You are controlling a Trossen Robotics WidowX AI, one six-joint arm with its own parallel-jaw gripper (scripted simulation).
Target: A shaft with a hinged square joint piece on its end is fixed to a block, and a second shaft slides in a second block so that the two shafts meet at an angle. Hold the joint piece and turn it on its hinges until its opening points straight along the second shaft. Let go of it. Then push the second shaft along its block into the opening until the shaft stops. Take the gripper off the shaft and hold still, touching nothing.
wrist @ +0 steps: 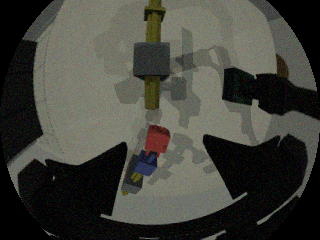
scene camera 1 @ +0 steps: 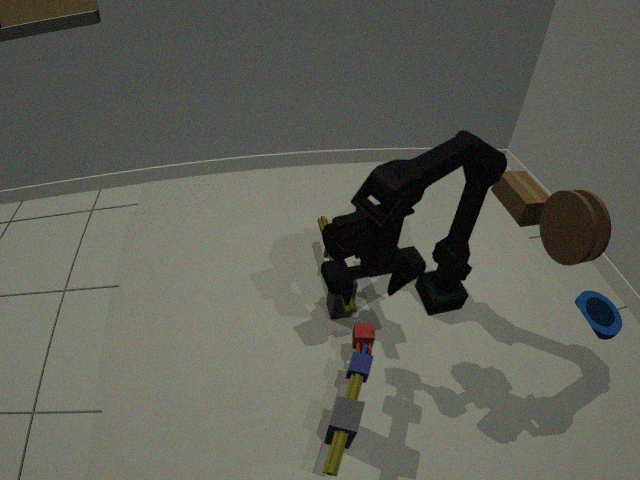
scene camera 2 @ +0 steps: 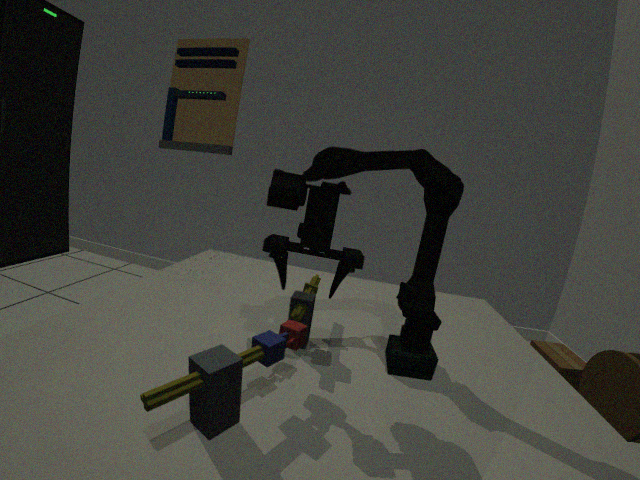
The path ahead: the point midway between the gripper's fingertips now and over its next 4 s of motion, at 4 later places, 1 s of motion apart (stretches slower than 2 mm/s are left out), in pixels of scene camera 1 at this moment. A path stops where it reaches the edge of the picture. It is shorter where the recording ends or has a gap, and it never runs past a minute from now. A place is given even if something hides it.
My gripper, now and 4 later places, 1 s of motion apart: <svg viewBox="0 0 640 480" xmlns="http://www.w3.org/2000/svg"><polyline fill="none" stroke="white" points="368,299 362,316 360,339 357,342 358,330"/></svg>
